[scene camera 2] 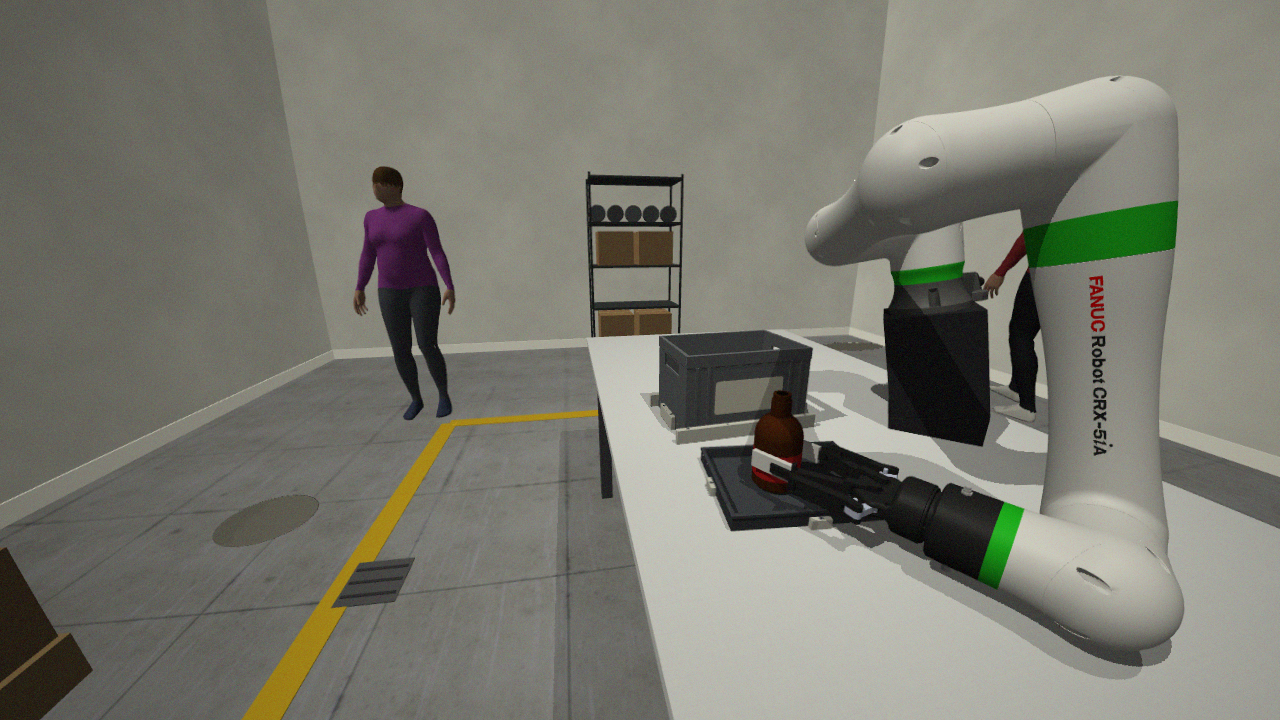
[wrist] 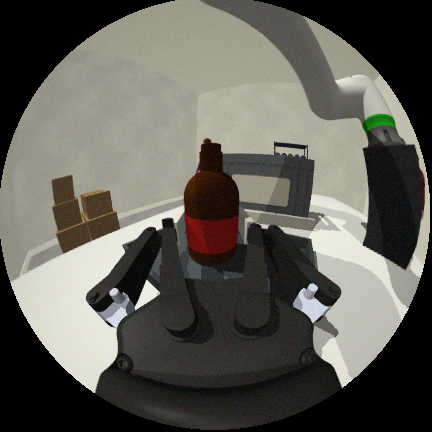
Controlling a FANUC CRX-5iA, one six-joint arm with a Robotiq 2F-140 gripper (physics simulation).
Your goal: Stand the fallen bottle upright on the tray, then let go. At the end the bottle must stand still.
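Places are measured from the arm's base along level axes (x ahead, y left, z up), in millimetres.
Pixels of known places: gripper, fingertip midpoint: [scene camera 2: 768,448] [wrist: 211,214]; arm's base, origin of the base link: [scene camera 2: 928,308].
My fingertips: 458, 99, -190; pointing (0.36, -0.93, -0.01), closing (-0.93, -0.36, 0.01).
Observation:
Ahead of a thing's pixels: the offset from my fingertips to its middle, as dx, dy, dz. Level surfaces: height alone.
A brown bottle @(-6, +15, +22) [scene camera 2: 780,434] [wrist: 212,200] with a red label stands upright at the dark tray @(-28, +27, -48) [scene camera 2: 732,476] [wrist: 304,250], its base low over the tray floor. Whether the base touches the floor cannot be told for sure. My gripper [scene camera 2: 787,460] [wrist: 211,214] reaches in low from the right in the scene view and is shut on the bottle, with one finger on each side of its lower body. The near finger's pale pad lies across the label in the scene view. In the wrist view the bottle stands between the fingers, and its neck points up.
A grey crate @(-76, -253, +27) [scene camera 2: 689,389] [wrist: 301,185] stands on the white table @(dz -61) [scene camera 2: 760,626] just behind the tray. A black pedestal [scene camera 2: 935,376] [wrist: 390,200] stands further back right. A person in purple [scene camera 2: 400,246] stands on the floor beyond the table. Small pale brackets edge the tray and crate.

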